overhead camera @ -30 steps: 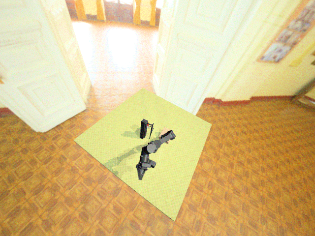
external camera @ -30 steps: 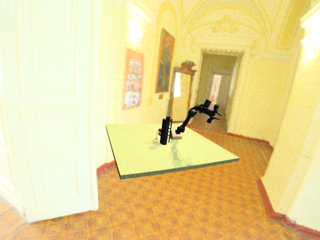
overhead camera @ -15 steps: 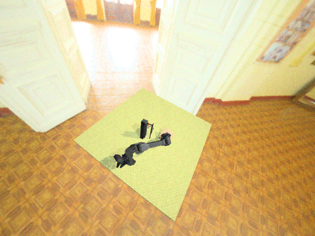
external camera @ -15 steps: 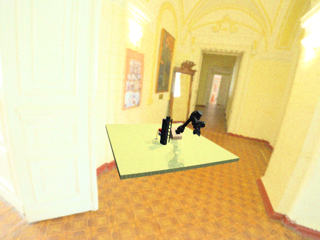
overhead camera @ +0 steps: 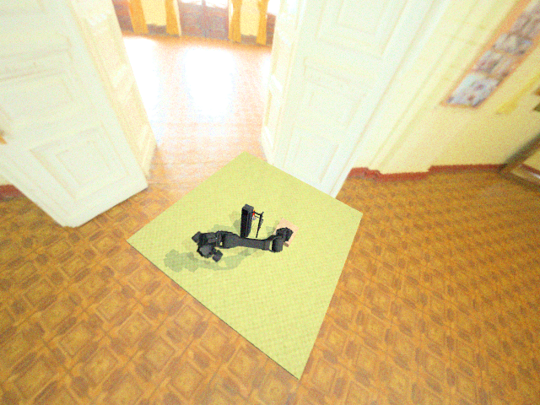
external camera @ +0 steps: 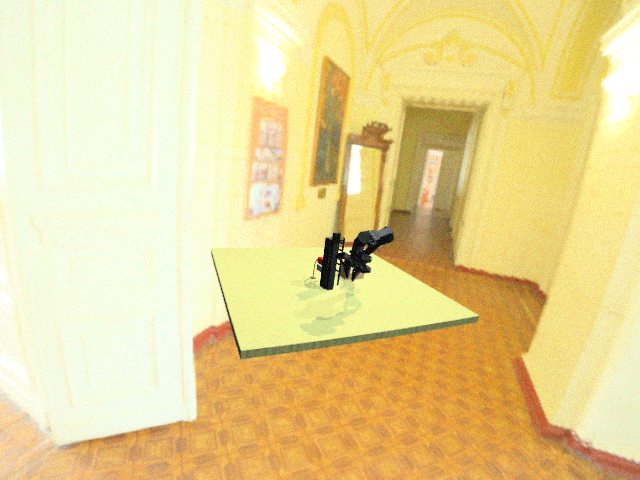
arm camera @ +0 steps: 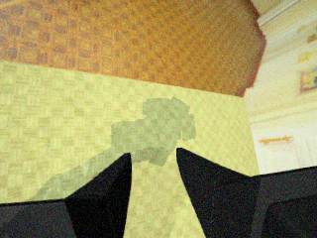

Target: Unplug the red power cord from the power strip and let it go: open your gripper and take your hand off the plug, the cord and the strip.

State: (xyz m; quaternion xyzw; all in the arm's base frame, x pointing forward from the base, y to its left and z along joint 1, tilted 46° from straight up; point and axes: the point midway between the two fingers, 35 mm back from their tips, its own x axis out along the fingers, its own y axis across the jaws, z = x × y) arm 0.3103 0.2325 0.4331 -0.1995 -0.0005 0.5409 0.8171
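Right now my gripper tip is 6 cm past the red plug, 42 cm to the left of it and 5 cm above it.
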